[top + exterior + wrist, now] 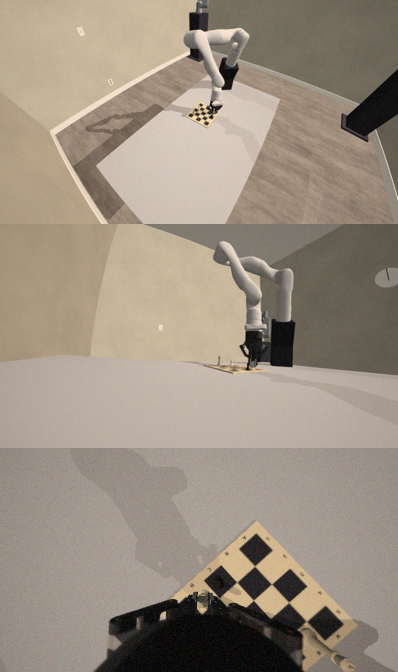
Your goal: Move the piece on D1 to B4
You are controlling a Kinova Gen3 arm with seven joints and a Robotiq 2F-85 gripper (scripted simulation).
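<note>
The black chess piece is 3 cm ahead of my hand, 1 cm to the left of it and 2 cm below it. From my hand the other things lie so: chessboard: 5 cm ahead, 7 cm to the right, 3 cm below; then white chess piece: 2 cm below.
</note>
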